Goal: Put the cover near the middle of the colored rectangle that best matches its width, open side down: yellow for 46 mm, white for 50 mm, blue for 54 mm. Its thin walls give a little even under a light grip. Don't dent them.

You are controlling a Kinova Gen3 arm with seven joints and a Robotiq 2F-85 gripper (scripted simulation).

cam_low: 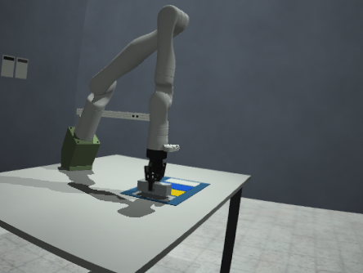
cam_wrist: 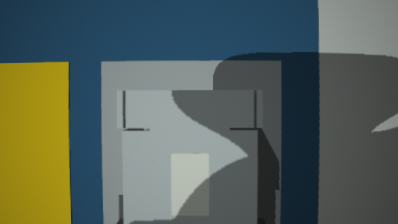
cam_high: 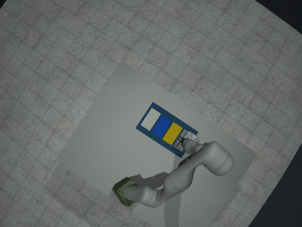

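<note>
The yellow rectangle is 9 cm to the left of my hand, 4 cm below it and 2 cm ahead of it. From my hand the other things lie so: cover: 1 cm below; then dark blue mat: 13 cm to the left, 7 cm ahead, 4 cm below.
</note>
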